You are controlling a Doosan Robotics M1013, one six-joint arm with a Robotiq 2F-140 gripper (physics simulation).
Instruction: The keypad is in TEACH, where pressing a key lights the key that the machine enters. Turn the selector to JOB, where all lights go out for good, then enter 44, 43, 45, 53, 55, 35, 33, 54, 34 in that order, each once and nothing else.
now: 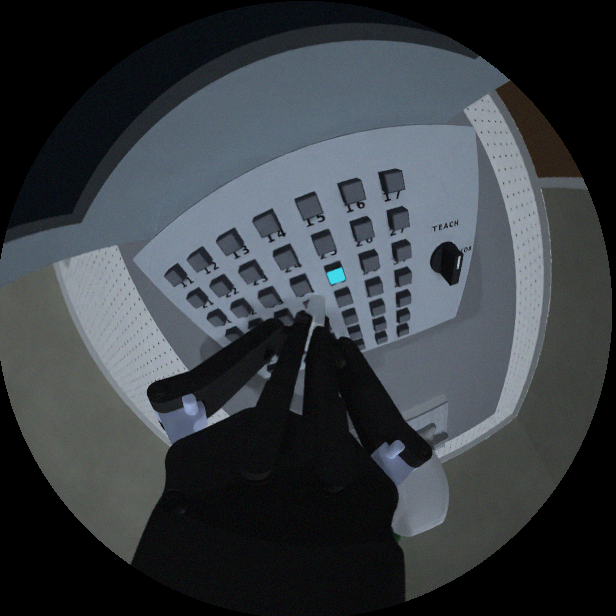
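The grey keypad panel (321, 258) carries rows of dark square keys labelled 11 to 17 in the top row, with further rows below. One key is lit cyan (335, 275), third down in the column under 15, so it reads as 35. My gripper (313, 307) is shut, with its fingertips pressed together on the key below 34, in the column under 14; that key's label is hidden. The black selector knob (447, 262) sits right of the keys under the word TEACH (445, 226). Its white mark faces right, towards a small, partly hidden label.
White perforated panels flank the keypad on the left (109, 321) and right (517, 229). A small grey block (428, 419) sits below the panel beside my right finger. The lower key rows are hidden behind my fingers.
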